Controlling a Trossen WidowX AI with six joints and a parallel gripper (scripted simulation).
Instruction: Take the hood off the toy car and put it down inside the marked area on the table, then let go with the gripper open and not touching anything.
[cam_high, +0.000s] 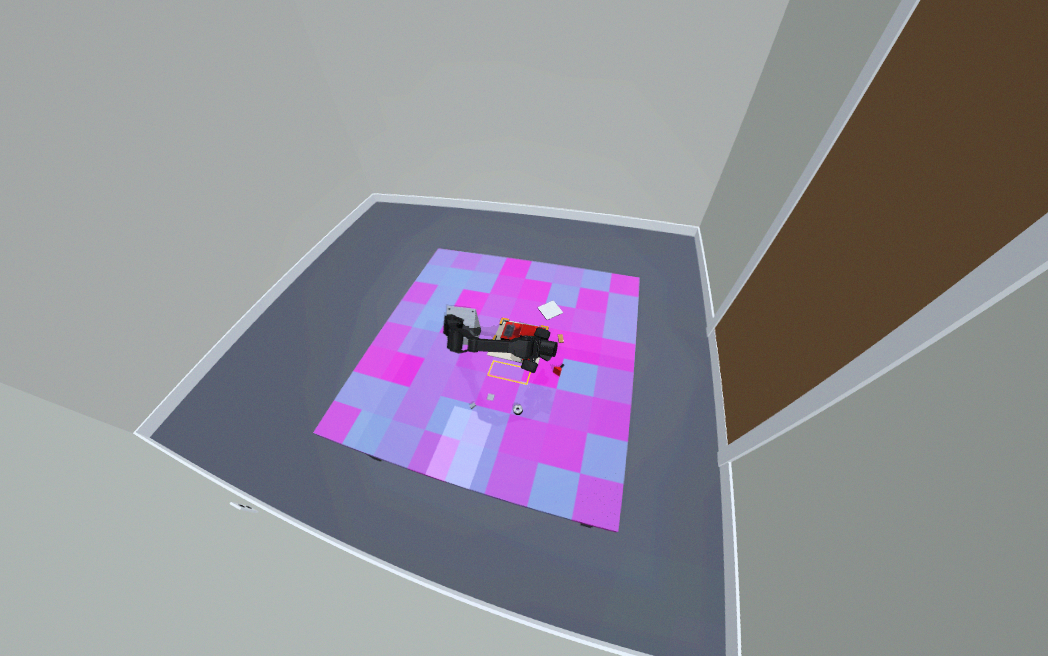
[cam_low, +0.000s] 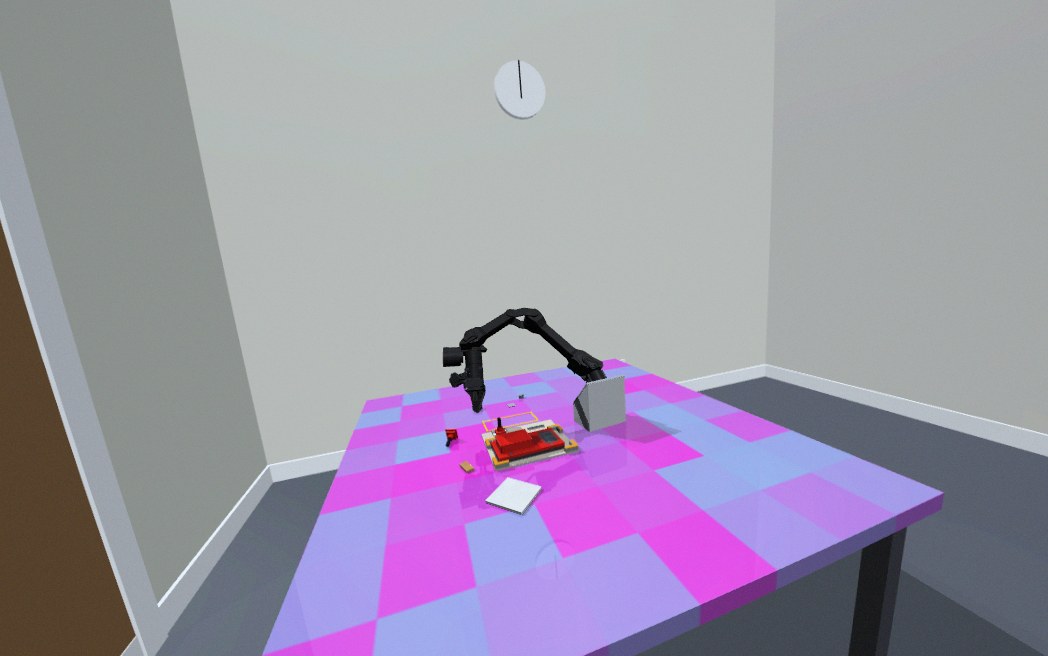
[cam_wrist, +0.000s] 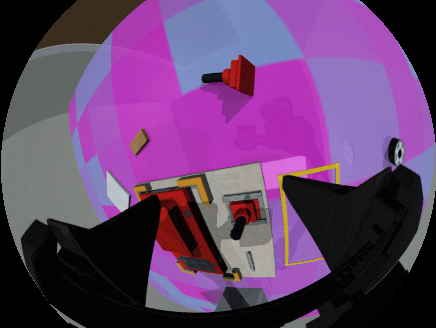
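Now: gripper tip 14 cm to the right of the red hood, 9 cm past it and 5 cm above it. The rest, counted from my gripper tip: small grey piece: 23 cm to the right, 15 cm behind, 9 cm below; black wheel: 25 cm to the right, 8 cm below, 2 cm behind; small brown block: 17 cm to the left, 8 cm below, 6 cm ahead.
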